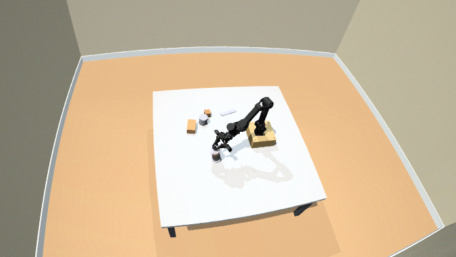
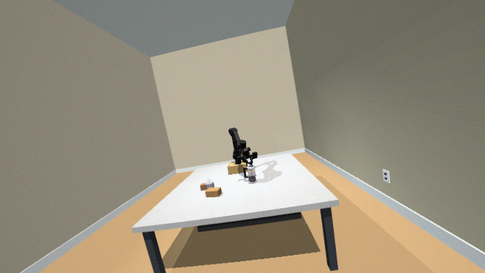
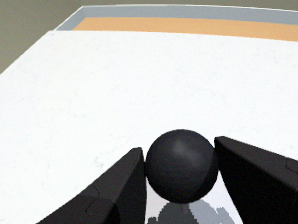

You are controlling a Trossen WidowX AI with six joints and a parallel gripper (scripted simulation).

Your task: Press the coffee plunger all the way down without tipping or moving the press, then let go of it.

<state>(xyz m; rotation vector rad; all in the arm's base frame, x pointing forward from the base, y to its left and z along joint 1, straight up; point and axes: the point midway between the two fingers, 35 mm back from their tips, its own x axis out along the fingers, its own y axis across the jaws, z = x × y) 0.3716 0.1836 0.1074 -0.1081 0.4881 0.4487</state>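
My gripper tip is 3 cm past the coffee press, 3 cm to the left of it and 8 cm above it. Also, from my gripper tip: small tan cube: 1 cm behind, 46 cm to the right, 16 cm below; then tan box: 14 cm ahead, 32 cm to the right, 16 cm below; then grey cylinder: 4 cm ahead, 38 cm to the right, 15 cm below.
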